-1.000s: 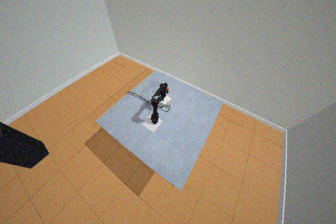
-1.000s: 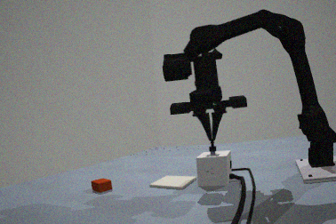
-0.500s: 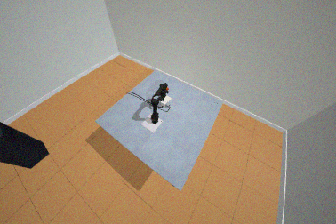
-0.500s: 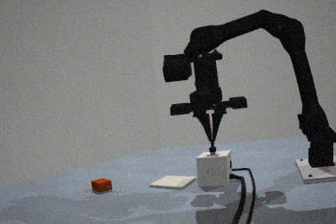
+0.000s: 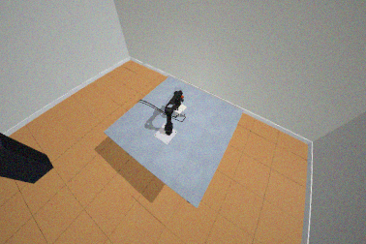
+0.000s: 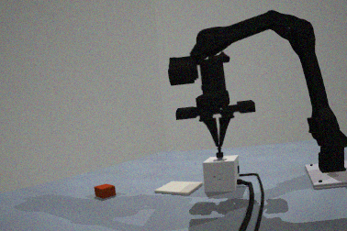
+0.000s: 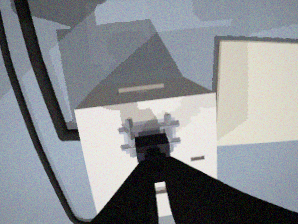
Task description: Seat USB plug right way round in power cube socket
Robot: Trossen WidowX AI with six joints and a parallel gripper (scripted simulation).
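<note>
The dark USB plug is 2 cm below my gripper tip. Round my gripper tip: flat cream pad (11 cm ahead, 1 cm to the left, 11 cm below); red block (26 cm ahead, 13 cm to the left, 10 cm below).
</note>
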